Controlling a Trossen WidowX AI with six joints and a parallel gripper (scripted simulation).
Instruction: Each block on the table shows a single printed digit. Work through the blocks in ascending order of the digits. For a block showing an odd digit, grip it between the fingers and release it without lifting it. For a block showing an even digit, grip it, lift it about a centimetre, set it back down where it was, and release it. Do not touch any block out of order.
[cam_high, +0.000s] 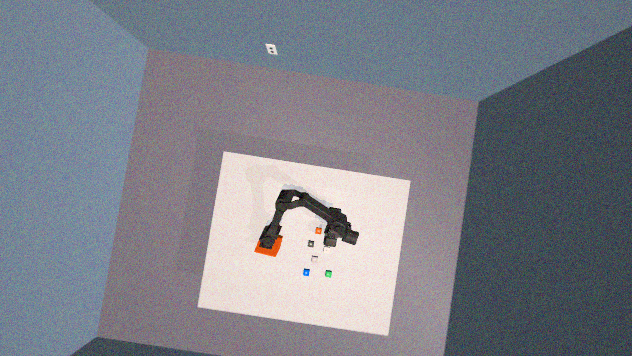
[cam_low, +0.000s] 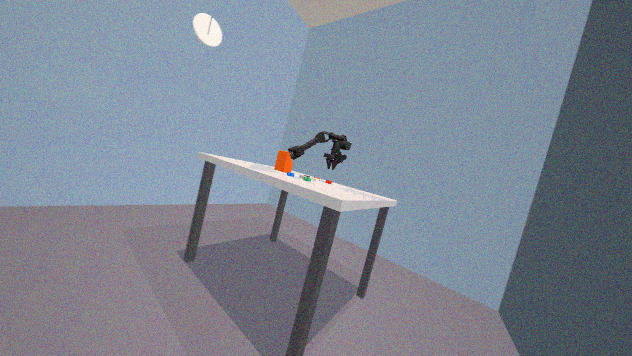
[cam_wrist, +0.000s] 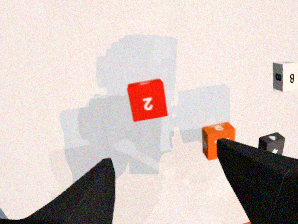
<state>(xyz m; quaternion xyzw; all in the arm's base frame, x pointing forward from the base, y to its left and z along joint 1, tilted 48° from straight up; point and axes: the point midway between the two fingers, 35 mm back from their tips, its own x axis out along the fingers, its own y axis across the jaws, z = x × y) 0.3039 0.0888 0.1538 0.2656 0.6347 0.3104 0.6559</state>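
Now: gripper tip 70 mm past the dark grey block, 150 mm to the left of it and 90 mm above it. From my gripper tip the other things lie so: white block 20 mm ahead, 160 mm to the right, 90 mm below; then red block 10 mm ahead, 90 mm below; then orange block 50 mm behind, 70 mm to the right, 90 mm below.
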